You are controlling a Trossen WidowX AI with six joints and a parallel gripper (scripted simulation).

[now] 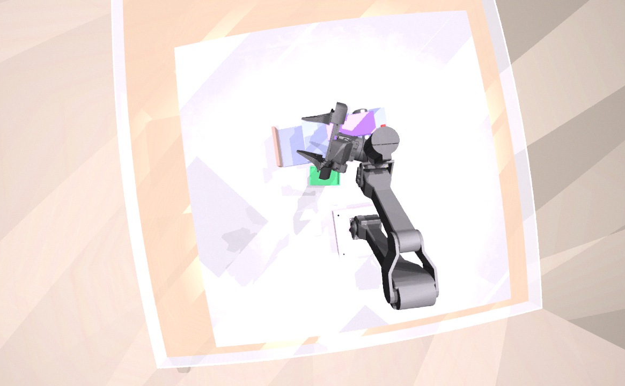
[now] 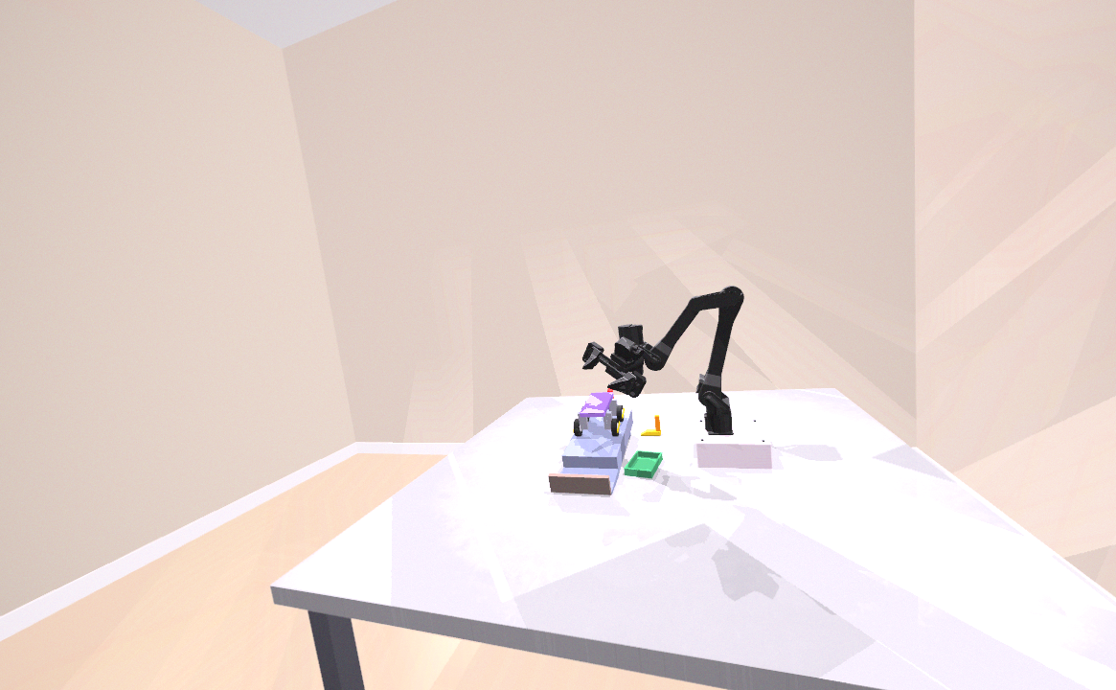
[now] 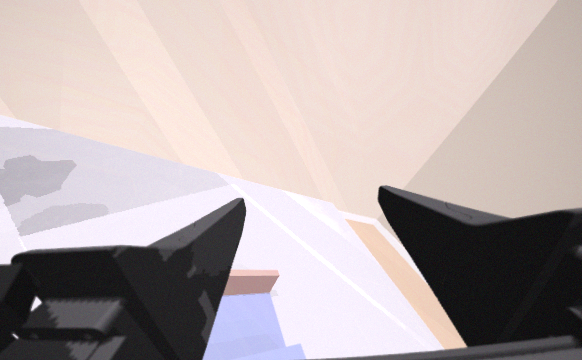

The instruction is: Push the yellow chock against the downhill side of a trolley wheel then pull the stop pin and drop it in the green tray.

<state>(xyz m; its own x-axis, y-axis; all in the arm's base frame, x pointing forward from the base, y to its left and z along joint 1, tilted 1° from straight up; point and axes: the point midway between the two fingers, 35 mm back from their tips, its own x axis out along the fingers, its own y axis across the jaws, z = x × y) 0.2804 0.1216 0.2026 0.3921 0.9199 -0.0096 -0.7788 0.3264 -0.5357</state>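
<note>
The red-headed stop pin is 20 mm ahead of my gripper tip, 270 mm to the right of it and 140 mm below it. The rest, counted from my gripper tip: purple trolley (40 mm ahead, 170 mm to the right, 160 mm below); brown stop block (50 mm ahead, 90 mm to the left, 240 mm below); green tray (90 mm behind, 70 mm to the right, 280 mm below).
</note>
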